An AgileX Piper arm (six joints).
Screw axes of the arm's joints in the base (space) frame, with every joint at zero. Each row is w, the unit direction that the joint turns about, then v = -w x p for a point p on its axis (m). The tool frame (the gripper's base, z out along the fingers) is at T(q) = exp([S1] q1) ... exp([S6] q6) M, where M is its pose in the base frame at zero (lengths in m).
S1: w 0 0 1 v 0 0 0
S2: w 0 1 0 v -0.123 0 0
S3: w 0 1 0 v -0.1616 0 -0.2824
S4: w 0.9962 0 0.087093 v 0 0.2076 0
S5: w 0 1 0 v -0.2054 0 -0.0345
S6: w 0.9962 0 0.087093 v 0 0.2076 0
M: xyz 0.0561 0 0.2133 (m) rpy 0 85.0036 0 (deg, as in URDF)
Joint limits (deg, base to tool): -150..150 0..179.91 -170..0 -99.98..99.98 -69.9..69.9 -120..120
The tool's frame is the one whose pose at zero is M.
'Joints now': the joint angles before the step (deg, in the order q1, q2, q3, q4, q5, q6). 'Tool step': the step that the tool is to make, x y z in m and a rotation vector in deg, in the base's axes. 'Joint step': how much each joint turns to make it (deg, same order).
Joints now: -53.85 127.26 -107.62 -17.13 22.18 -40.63
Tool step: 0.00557 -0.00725 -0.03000 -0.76 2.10 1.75
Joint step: 0.00 3.73 -0.01 -2.44 -3.28 -0.12
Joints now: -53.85 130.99 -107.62 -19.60 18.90 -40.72
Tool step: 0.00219 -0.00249 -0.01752 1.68 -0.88 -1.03
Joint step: 0.00 2.01 0.00 -0.39 -0.96 2.46
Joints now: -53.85 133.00 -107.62 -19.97 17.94 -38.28
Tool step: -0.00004 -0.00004 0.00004 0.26 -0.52 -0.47
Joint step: 0.00 0.00 0.00 -0.10 -0.01 0.84
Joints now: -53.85 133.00 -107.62 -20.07 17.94 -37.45
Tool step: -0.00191 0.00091 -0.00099 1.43 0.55 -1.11
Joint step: 0.00 -0.11 0.00 -0.11 1.80 0.92
